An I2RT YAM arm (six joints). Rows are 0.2 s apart.
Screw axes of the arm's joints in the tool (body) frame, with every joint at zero. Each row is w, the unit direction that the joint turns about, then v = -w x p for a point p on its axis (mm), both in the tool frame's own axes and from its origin. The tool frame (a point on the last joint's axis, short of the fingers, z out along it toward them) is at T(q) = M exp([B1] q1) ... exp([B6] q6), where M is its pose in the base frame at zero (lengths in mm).
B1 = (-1, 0, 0, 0.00, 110.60, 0.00)
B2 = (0, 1, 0, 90.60, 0.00, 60.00)
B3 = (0, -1, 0, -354.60, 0.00, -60.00)
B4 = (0, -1, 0, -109.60, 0.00, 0.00)
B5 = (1, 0, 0, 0.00, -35.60, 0.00)
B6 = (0, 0, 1, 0.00, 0.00, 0.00)
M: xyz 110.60 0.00 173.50 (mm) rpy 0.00 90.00 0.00 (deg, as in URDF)
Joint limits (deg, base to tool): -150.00..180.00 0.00..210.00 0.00..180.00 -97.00..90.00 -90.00..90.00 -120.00..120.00
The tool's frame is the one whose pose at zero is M.
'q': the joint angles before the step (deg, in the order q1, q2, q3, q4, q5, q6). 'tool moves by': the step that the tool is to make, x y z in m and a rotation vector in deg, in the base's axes. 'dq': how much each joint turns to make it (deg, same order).
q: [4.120 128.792 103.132 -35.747 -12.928 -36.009]
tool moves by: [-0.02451 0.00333 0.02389 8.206 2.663 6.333]
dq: [-0.131 -5.529 -3.342 -4.898 -10.404 -2.012]
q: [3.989 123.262 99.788 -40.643 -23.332 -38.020]
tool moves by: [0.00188 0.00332 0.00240 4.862 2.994 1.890]
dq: [0.022 1.509 3.083 -4.022 -5.376 0.460]
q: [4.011 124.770 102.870 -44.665 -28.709 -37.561]
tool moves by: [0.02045 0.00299 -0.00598 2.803 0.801 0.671]
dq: [0.000 5.573 7.648 -2.380 -2.885 0.591]
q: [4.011 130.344 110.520 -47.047 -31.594 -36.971]
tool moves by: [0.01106 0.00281 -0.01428 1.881 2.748 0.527]
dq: [0.109 4.546 4.742 -2.556 -2.077 0.459]
